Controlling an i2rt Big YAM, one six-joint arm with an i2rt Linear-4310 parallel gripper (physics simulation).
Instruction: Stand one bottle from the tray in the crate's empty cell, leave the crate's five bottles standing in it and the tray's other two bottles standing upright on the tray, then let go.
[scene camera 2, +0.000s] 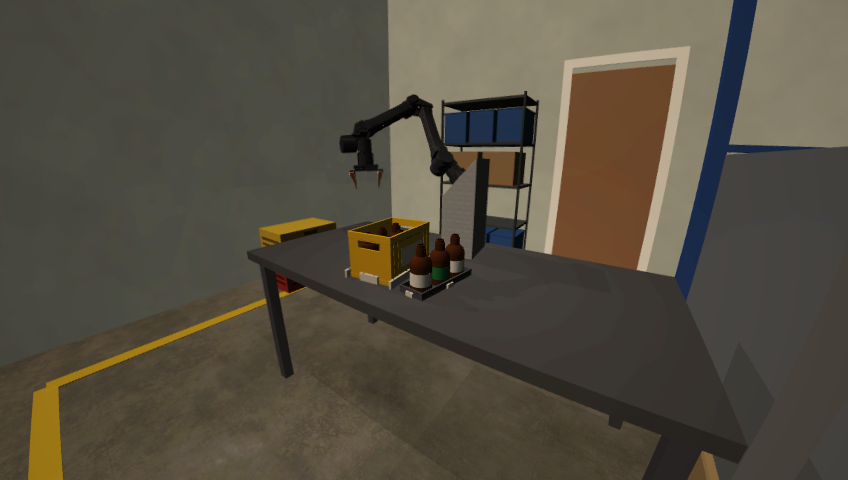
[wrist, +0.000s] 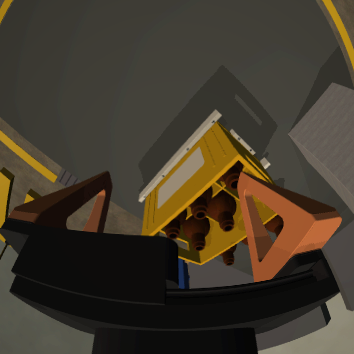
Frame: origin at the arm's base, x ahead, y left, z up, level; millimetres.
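Where they show: gripper, fingertip midpoint: (scene camera 2: 367, 188) (wrist: 174, 178); arm's base, link origin: (scene camera 2: 463, 181).
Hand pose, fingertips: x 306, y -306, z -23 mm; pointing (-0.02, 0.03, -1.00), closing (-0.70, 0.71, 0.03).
Each offset is from my fingertips to the centre of the thing. "*": to the spot under its first point. Level surfaces: height alone.
A yellow crate @[dx +90, dy +211, dz -210 mm] (scene camera 2: 368, 258) (wrist: 215, 150) stands on the table. Brown bottle tops (scene camera 2: 382, 230) (wrist: 222, 207) show inside it; in the wrist view the right finger hides part of its interior, and the empty cell is hard to make out. Beside the crate, a dark tray @[* dx +183, dy +466, dz -288 mm] (scene camera 2: 433, 292) holds three upright brown bottles: a white-labelled one @[dx +178, dy +413, dz -215 mm] (scene camera 2: 420, 266), a green-labelled one @[dx +91, dy +430, dz -215 mm] (scene camera 2: 439, 261) and another white-labelled one @[dx +5, dy +441, dz -215 mm] (scene camera 2: 455, 256). In the wrist view, a tray bottle @[* dx +165, dy +401, dz -156 mm] (wrist: 229, 255) partly shows beyond the crate. My gripper (scene camera 2: 367, 186) (wrist: 174, 178) is open and empty, pointing down, high above the crate's level.
Pale brackets (scene camera 2: 368, 277) (wrist: 182, 153) edge the crate's base. A grey wedge-shaped pedestal (scene camera 2: 461, 208) (wrist: 325, 127) carries the arm behind the tray. The dark table @[dz -298 mm] (scene camera 2: 535, 309) (wrist: 100, 100) extends well to the right in the scene view. A shelf unit (scene camera 2: 526, 118) stands behind.
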